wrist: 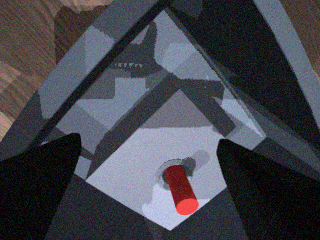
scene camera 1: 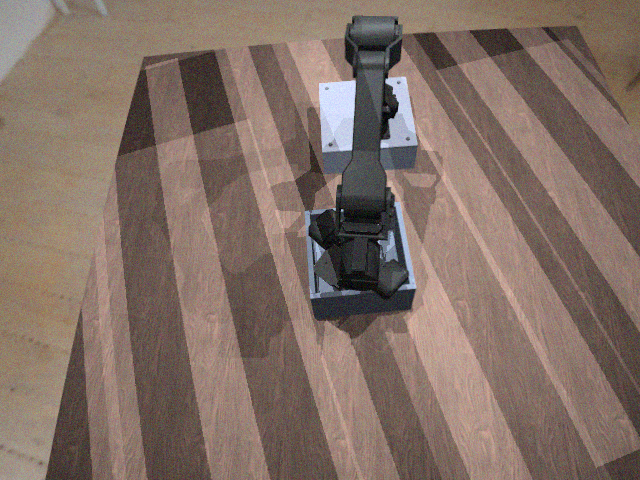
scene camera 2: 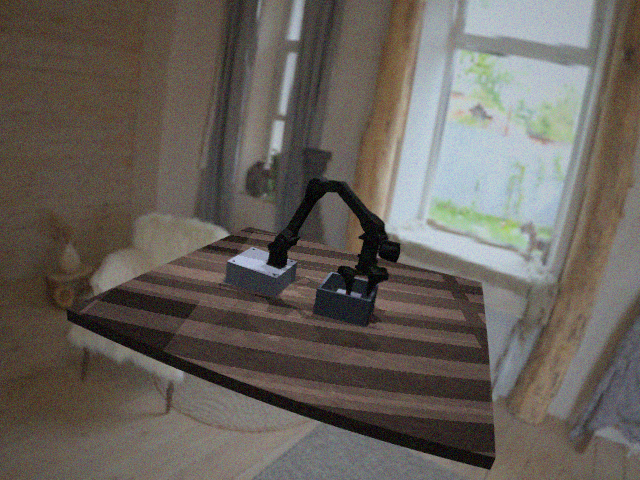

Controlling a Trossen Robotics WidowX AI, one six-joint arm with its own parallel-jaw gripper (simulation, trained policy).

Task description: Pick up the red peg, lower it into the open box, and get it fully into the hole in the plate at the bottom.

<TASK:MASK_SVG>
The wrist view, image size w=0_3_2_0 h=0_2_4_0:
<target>my gripper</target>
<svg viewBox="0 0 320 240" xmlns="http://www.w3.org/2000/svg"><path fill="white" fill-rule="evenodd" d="M220 139L216 155L217 159L219 159L221 175L223 175L225 183L227 183L232 200L235 201L235 208L239 212L240 220L243 221L245 233L247 233L248 240L320 240L320 181L309 176L307 177L304 173L293 171L292 168L289 169L283 164L276 164L269 157L263 157L259 153L245 148L244 145L237 145L228 139ZM79 133L57 137L57 139L40 145L40 147L33 147L29 151L0 161L0 240L44 240L45 233L51 227L49 224L52 223L57 207L61 203L61 197L64 196L65 189L68 188L69 180L72 179L73 171L75 171L77 161L80 159L81 140Z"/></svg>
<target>red peg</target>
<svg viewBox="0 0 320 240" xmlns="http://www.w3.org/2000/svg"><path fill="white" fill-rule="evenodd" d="M172 165L172 167L165 169L165 173L167 173L169 188L171 188L173 201L175 201L176 212L181 216L191 215L191 213L195 213L197 208L199 208L199 201L197 201L195 193L193 193L191 185L188 183L188 176L184 171L184 167Z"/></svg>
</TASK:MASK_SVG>
